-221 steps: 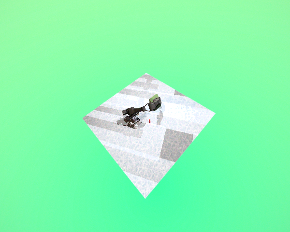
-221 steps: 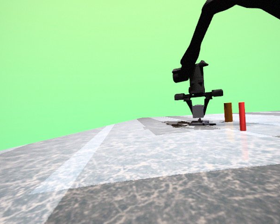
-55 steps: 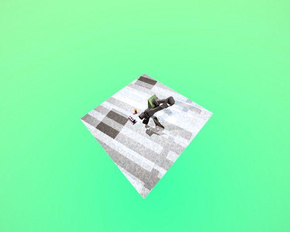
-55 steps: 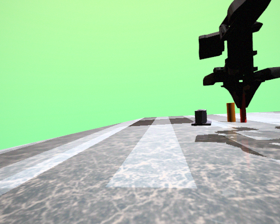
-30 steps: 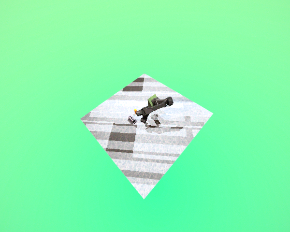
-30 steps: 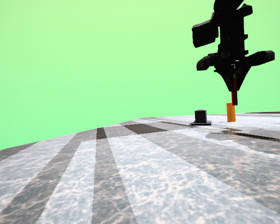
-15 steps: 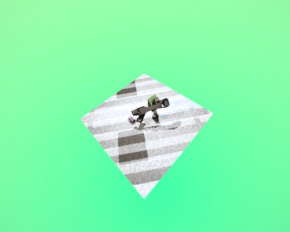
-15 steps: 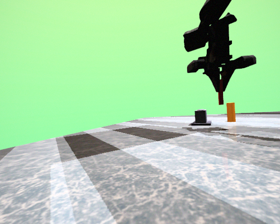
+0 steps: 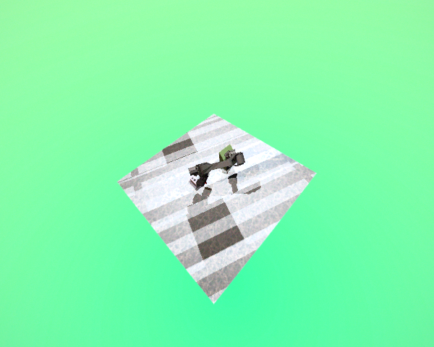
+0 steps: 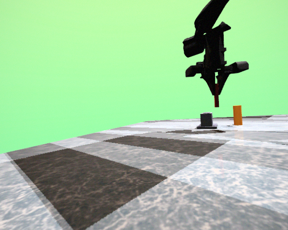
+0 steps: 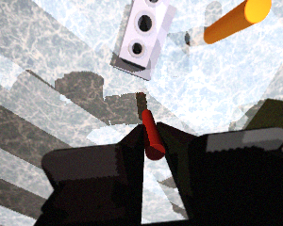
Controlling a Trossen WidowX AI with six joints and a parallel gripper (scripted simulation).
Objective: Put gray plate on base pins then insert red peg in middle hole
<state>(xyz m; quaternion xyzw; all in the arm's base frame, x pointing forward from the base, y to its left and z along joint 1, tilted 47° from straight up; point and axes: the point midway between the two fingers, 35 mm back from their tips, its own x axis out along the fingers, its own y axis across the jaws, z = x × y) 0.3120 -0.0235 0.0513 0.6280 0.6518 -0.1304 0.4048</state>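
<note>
The gray plate lies 30 mm ahead of my gripper tip, 110 mm to the right of it and 70 mm below it. Round my gripper tip: orange cylinder (80 mm behind, 150 mm to the right, 80 mm below); red peg (right at my gripper tip).
</note>
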